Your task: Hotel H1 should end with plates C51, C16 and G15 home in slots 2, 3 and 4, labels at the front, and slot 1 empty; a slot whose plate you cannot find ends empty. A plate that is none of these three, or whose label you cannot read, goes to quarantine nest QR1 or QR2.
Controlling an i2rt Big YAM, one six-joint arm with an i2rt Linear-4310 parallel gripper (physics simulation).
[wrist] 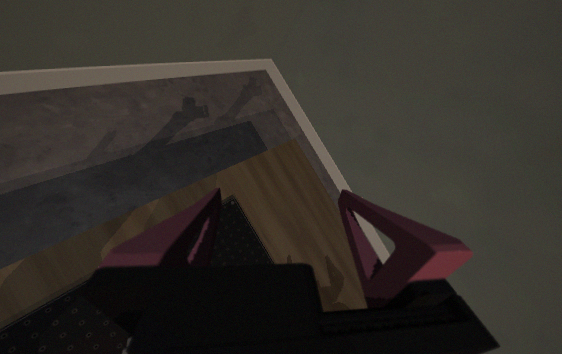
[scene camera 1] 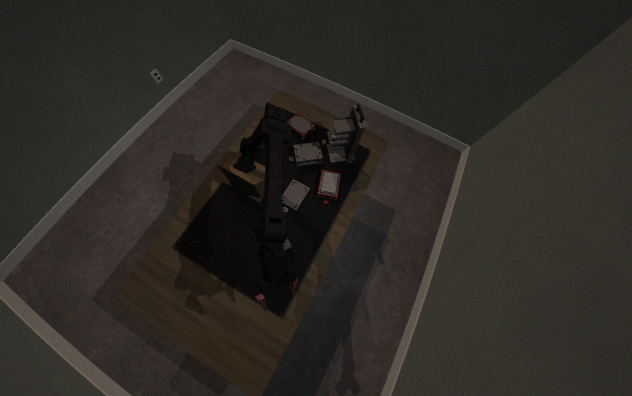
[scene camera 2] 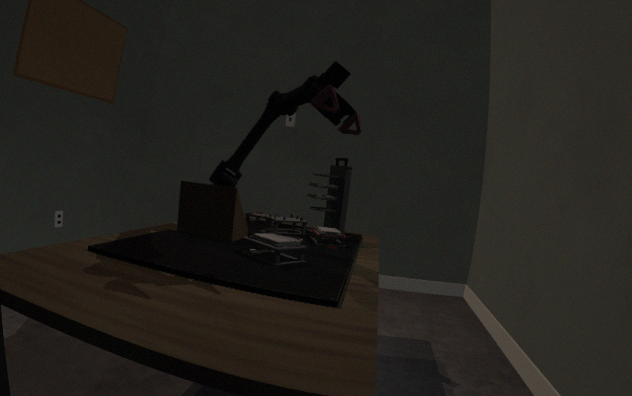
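Seen in the pictures: gripper, fingertip midpoint: (wrist: 282,194) (scene camera 1: 279,303) (scene camera 2: 348,122); arm's base, origin of the base link: (scene camera 1: 244,167) (scene camera 2: 209,204).
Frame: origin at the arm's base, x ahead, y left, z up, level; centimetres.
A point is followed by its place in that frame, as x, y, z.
Observation:
My gripper (scene camera 1: 278,300) @(50.1, -50.0, 29.2) (scene camera 2: 344,117) @(50.1, -50.0, 29.2) (wrist: 282,194) @(50.1, -50.0, 29.2) is open and empty, high above the mat's near corner. The hotel (scene camera 1: 358,131) @(51.4, 36.2, 18.6) (scene camera 2: 338,200) @(49.3, 37.1, 5.9) is a grey tower with several shelves at the far end; plates in its slots cannot be told apart. A pale plate (scene camera 1: 329,183) @(47.3, 13.4, -5.1) (scene camera 2: 328,231) @(47.1, 7.8, -5.2) sits in a red-rimmed nest. Another pale plate (scene camera 1: 301,124) @(14.0, 46.4, -6.6) sits in a second red-rimmed nest farther back. A pale flat piece (scene camera 1: 295,194) @(31.3, 0.3, -9.4) lies near the mat's middle. A pale plate (scene camera 2: 277,239) @(33.5, -30.9, -4.2) on a grey stand is mostly hidden by the arm in scene camera 1. No label is readable.
A pale raised stand with dark pegs (scene camera 1: 307,152) @(27.1, 26.9, -4.6) (scene camera 2: 290,220) @(29.7, 22.9, -4.6) stands between the hotel and the arm's wooden base block (scene camera 1: 242,181) @(4.6, -8.8, 2.8) (scene camera 2: 207,210) @(2.4, -8.6, -1.4). The black perforated mat (scene camera 1: 215,225) @(-1.9, -34.9, -10.6) (scene camera 2: 165,252) @(3.5, -44.2, -10.6) (wrist: 65,325) @(51.2, -23.2, -10.6) lies on the wooden table (scene camera 1: 200,320) @(16.1, -79.5, -11.8) (scene camera 2: 250,330) @(38.2, -80.7, -11.9) (wrist: 280,200) @(42.6, -74.6, -11.9).

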